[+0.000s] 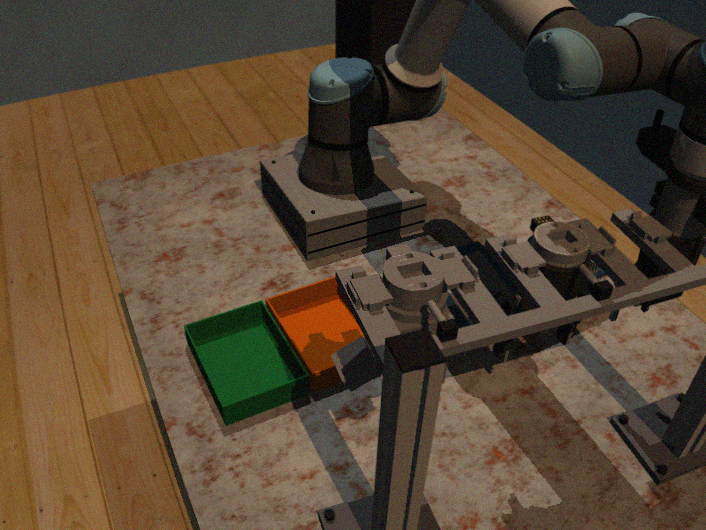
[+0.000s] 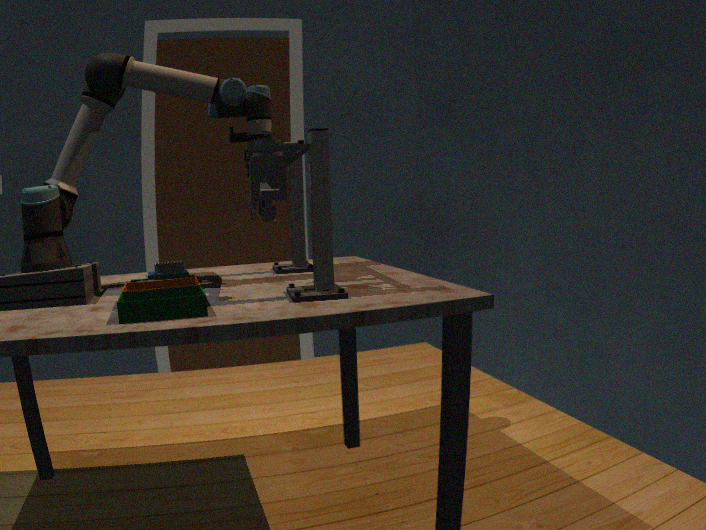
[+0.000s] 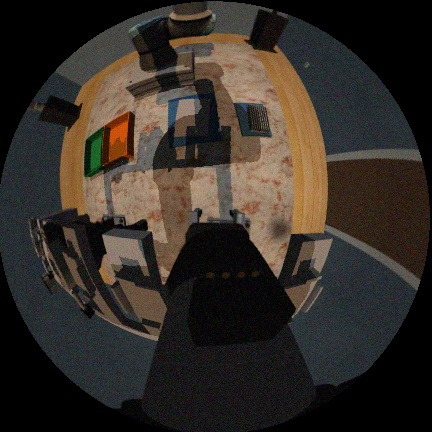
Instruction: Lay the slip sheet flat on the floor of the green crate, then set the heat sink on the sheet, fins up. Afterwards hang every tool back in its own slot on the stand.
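Places are measured from the arm's base along level axes (x ahead, y left, z up), in millimetres.
Pixels of known places: arm's base, origin of its link: (image 1: 336,175) (image 2: 46,269) (image 3: 158,60).
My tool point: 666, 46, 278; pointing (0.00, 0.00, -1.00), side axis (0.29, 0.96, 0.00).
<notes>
For each thing: its top centre in the pictures, then the offset to it from my tool point, as dx, dy, dz. "*": a spot on its surface instead. Level surfaces: height alone.
- heat sink, centre of its top: (image 2: 169,262) (image 3: 259,115) -260, +219, -321
- small blue mat, height of its surface: dz -351
- pale sheet, centre of its top: (image 1: 473,282) (image 2: 161,280) (image 3: 191,115) -322, +15, -349
- blue square, a spot on its surface: (image 3: 172,117) * -340, -49, -351
- post, a spot on its surface: (image 1: 399,288) * -94, -374, -2
My gripper (image 2: 261,212) (image 3: 219,219) hangs at the right end slot of the tool stand (image 1: 513,326) (image 2: 322,211), high above the table; its fingertips are apart with no object between them. The green crate (image 1: 250,403) (image 2: 162,305) (image 3: 87,160) stands at the table's left side, and no sheet or heat sink shows in it. The heat sink (image 2: 169,265) (image 3: 258,119) sits fins up on a small blue mat (image 3: 244,122). A pale sheet (image 3: 186,110) appears to lie inside a blue square (image 3: 172,117), partly in the arm's shadow.
An orange crate (image 1: 319,319) (image 3: 119,137) stands against the green crate. Two other tools, one nearer the post (image 1: 399,288) and one in the middle (image 1: 547,251), hang in the stand. The robot base (image 1: 336,222) is behind the crates. Stand brackets flank my gripper closely.
</notes>
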